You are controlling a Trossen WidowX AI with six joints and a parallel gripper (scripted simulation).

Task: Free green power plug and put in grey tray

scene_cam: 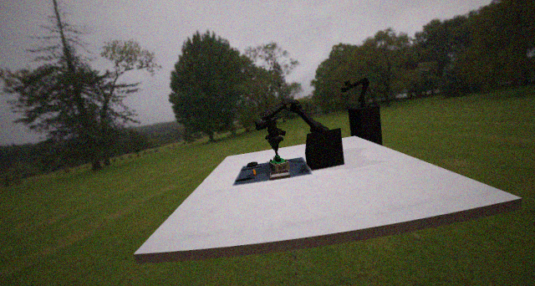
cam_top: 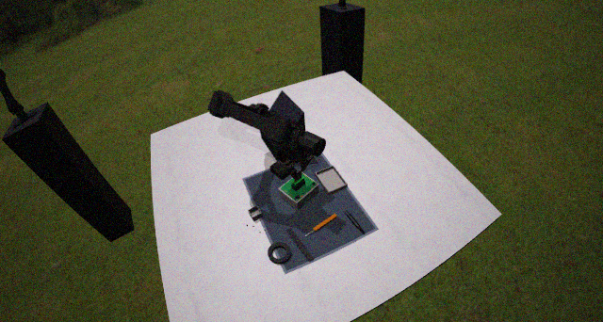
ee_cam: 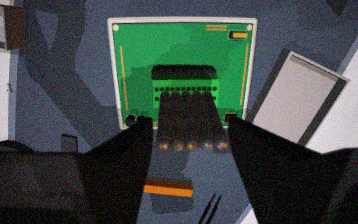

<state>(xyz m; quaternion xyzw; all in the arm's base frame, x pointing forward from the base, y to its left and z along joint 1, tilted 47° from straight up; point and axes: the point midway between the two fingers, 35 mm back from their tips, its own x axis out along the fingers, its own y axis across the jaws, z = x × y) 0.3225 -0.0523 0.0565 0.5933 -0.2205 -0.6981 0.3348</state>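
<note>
Right now my gripper tip is 40 mm above the green power plug. From my gripper tip the other things lie so: grey tray: 140 mm to the left, 120 mm below, 20 mm ahead; then dark bar: 180 mm ahead, 120 mm to the right, 120 mm below; then dark blue mat: 130 mm below, 40 mm ahead, 10 mm to the right.
</note>
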